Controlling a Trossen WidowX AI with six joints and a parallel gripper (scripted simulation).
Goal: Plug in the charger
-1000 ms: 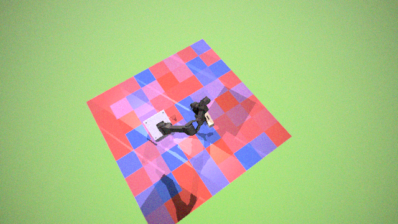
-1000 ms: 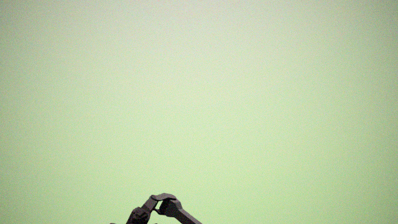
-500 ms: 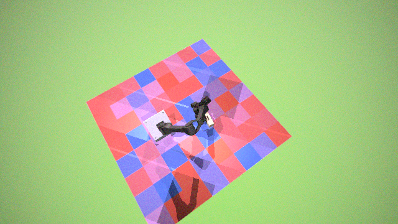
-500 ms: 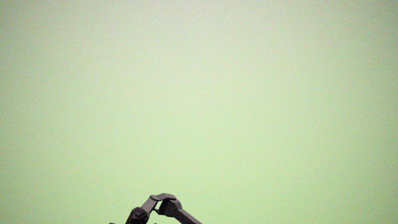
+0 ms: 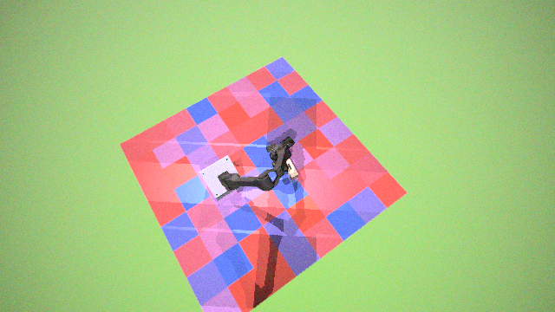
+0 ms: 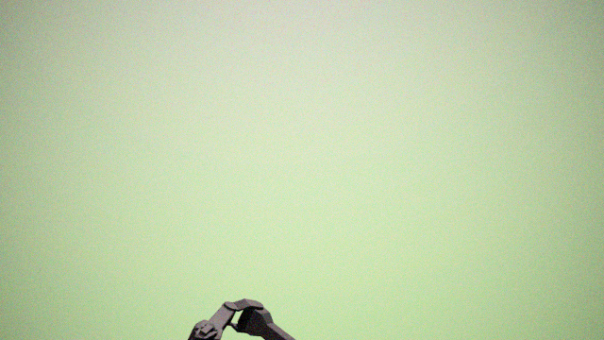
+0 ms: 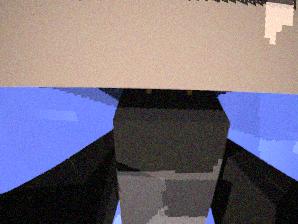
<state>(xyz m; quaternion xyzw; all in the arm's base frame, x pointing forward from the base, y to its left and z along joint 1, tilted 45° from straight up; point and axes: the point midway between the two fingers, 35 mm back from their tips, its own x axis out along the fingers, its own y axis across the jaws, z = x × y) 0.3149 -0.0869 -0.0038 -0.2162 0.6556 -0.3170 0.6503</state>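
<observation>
Right now my gripper tip is 2 cm short of the grey charger and 1 cm below it.
</observation>
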